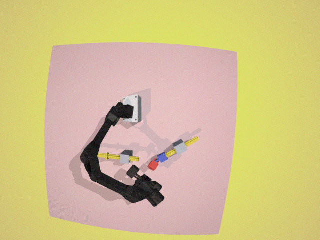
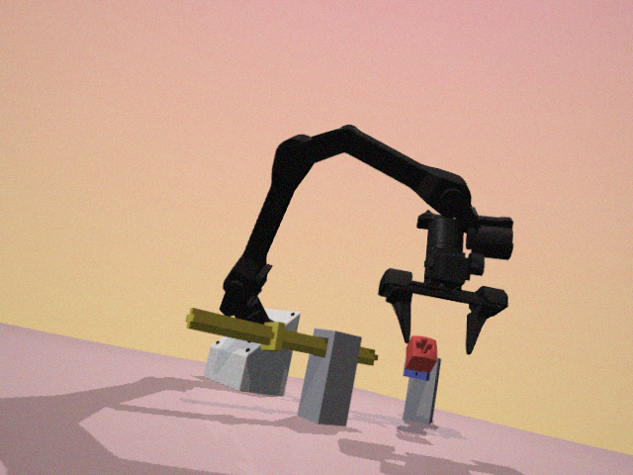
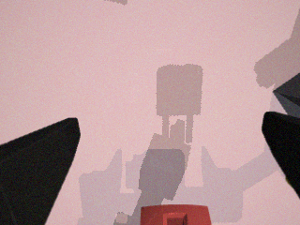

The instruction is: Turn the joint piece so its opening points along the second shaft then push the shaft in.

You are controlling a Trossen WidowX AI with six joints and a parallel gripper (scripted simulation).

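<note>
The red joint piece is 80 mm behind my gripper tip, 40 mm to the left of it and 10 mm below it.
</note>
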